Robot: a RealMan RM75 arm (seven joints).
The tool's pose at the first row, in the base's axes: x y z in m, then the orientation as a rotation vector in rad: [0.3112, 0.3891, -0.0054, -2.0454, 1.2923, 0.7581]
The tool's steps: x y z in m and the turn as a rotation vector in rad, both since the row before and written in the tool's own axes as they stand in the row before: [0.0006, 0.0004, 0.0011, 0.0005, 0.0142, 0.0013]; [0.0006, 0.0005, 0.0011, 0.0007, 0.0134, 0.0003]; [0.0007, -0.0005, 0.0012, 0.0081, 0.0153, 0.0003]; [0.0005, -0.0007, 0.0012, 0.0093, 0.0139, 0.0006]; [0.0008, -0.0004, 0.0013, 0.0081, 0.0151, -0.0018]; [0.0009, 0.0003, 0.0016, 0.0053, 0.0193, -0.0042]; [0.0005, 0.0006, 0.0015, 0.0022, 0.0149, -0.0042]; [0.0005, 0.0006, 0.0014, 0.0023, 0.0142, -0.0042]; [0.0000, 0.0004, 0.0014, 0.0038, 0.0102, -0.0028]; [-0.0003, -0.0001, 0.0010, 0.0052, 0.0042, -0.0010]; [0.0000, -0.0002, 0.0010, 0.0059, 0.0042, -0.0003]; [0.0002, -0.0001, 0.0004, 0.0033, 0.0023, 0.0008]
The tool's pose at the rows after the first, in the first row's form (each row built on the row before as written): [0.3109, 0.3894, -0.0066, -2.0532, 1.3017, 0.7450]; [0.3105, 0.3897, -0.0079, -2.0608, 1.3095, 0.7320]; [0.3111, 0.3903, -0.0091, -2.0637, 1.3191, 0.7113]; [0.3118, 0.3911, -0.0101, -2.0645, 1.3283, 0.6910]; [0.3123, 0.3917, -0.0115, -2.0681, 1.3353, 0.6694]; [0.3122, 0.3922, -0.0133, -2.0776, 1.3417, 0.6450]; [0.3117, 0.3927, -0.0148, -2.0868, 1.3454, 0.6272]; [0.3112, 0.3931, -0.0163, -2.0955, 1.3486, 0.6099]; [0.3107, 0.3939, -0.0174, -2.0998, 1.3512, 0.5958]; [0.3106, 0.3948, -0.0179, -2.0986, 1.3525, 0.5872]; [0.3107, 0.3955, -0.0186, -2.0964, 1.3546, 0.5783]; [0.3109, 0.3957, -0.0190, -2.0946, 1.3568, 0.5738]
